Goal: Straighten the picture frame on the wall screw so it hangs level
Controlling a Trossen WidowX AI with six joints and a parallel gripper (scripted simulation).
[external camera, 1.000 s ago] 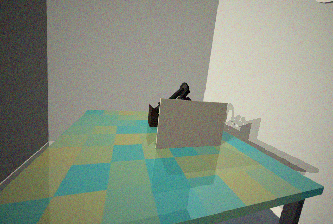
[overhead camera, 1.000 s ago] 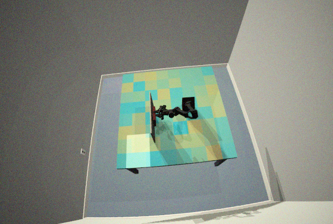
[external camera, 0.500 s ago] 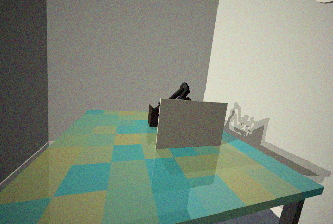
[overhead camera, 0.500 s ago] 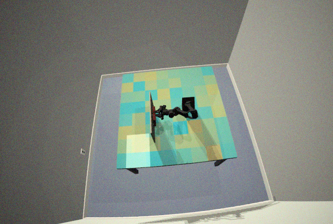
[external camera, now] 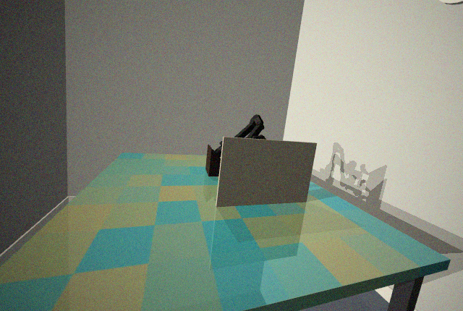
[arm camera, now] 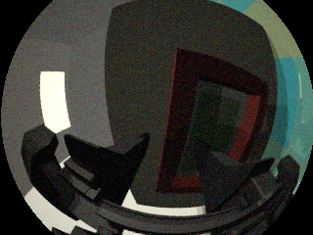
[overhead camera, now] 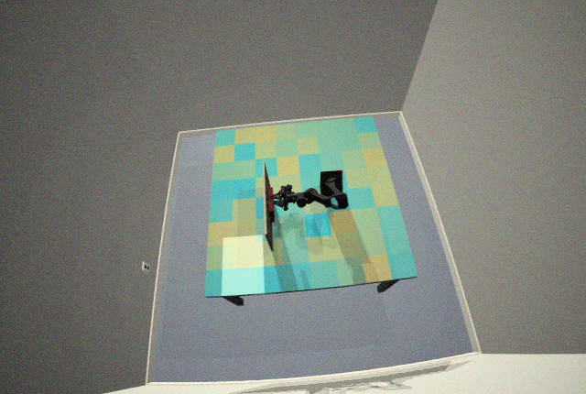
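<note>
My gripper tip is now 10 mm short of the picture frame, 10 mm to the right of it and 50 mm above it. From my gripper tip the other things lie so: wall panel 20 mm ahead, 10 mm to the left, 60 mm below.
</note>
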